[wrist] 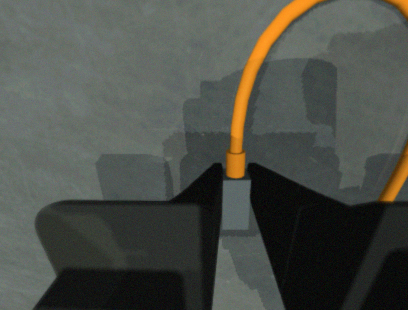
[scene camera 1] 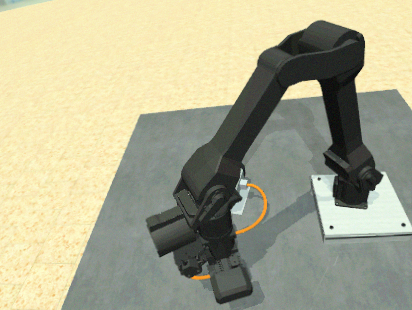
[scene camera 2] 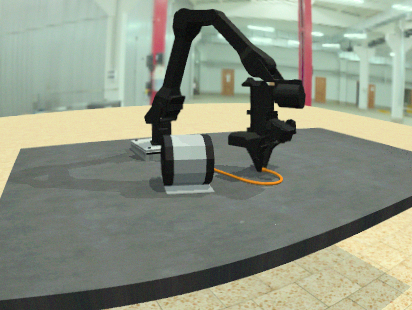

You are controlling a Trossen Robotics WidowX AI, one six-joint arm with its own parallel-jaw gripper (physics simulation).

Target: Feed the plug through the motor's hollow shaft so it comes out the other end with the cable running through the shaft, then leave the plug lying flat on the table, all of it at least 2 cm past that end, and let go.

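Pixels of known places: gripper, fingertip midpoint: (wrist: 234,170) (scene camera 1: 224,273) (scene camera 2: 261,171); arm's base at its link origin: (scene camera 1: 350,196).
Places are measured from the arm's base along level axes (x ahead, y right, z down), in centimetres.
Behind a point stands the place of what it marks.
Observation:
The grey rectangular plug (wrist: 236,205) @[z 1.6, x 22.1, y -19.9 cm] lies between the two black fingers of my gripper (scene camera 2: 259,169) @[z 2.8, x 23.3, y -20.6 cm] (wrist: 234,170) @[z 2.8, x 23.3, y -20.6 cm], which is shut on its sides. The fingertips are down at table level in scene camera 2. The orange cable (scene camera 1: 266,205) @[z 0.1, x 17.3, y -4.8 cm] (scene camera 2: 245,180) @[z 2.6, x 30.1, y -13.8 cm] (wrist: 256,57) @[z 2.3, x 28.4, y -22.8 cm] leaves the plug's collar, bends round in a loop and runs back toward the motor. The motor (scene camera 2: 187,155) @[z -4.2, x 33.2, y -0.4 cm], a grey-white drum with black end rings, stands on a pale base plate (scene camera 1: 240,206) @[z 2.9, x 23.6, y -3.7 cm] (scene camera 2: 190,189) @[z 2.9, x 32.7, y -1.2 cm], to the left of my gripper in scene camera 2. The hollow shaft's openings do not show. The arm hides most of the motor in scene camera 1.
The arm's white mounting plate (scene camera 1: 360,227) @[z -0.2, x -1.6, y -8.0 cm] (scene camera 2: 142,146) @[z 0.1, x 3.1, y 6.0 cm] stands behind the motor in scene camera 2. A small pale block (scene camera 1: 243,184) @[z -2.8, x 22.7, y -1.9 cm] sits at the cable's end near the motor. The dark table top (scene camera 1: 150,145) @[z 3.1, x 56.1, y 16.0 cm] (scene camera 2: 125,235) @[z 3.0, x 51.0, y 12.7 cm] ends in a curved edge at the front of scene camera 2.

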